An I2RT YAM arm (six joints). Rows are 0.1 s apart.
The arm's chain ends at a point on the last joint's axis. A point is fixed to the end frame.
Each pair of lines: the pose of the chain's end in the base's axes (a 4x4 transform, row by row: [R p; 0 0 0 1], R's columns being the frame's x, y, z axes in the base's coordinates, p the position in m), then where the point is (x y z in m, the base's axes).
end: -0.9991 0.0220 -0.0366 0.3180; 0.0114 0.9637 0.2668 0.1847; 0.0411 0.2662 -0.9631 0.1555; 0 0 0 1
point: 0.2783 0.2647 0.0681
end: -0.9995 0.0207 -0.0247 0.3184; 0.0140 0.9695 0.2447 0.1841; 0.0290 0.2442 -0.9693 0.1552; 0 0 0 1
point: 0.2799 0.2622 0.0655
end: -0.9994 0.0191 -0.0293 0.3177; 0.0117 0.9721 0.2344 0.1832; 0.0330 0.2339 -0.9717 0.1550; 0 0 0 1
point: 0.2786 0.2602 0.0646
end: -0.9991 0.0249 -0.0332 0.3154; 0.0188 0.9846 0.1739 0.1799; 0.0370 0.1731 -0.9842 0.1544; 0 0 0 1
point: 0.2762 0.2514 0.0596
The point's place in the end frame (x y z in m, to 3 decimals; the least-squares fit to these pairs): 0.037 0.053 0.107
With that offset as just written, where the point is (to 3 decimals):
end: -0.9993 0.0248 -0.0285 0.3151; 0.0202 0.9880 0.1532 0.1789; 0.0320 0.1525 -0.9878 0.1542; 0 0 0 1
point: 0.276 0.248 0.058
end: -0.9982 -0.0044 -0.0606 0.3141; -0.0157 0.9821 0.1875 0.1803; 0.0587 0.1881 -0.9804 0.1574; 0 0 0 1
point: 0.270 0.252 0.065
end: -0.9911 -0.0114 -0.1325 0.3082; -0.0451 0.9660 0.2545 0.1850; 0.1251 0.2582 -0.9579 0.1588; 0 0 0 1
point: 0.257 0.262 0.075
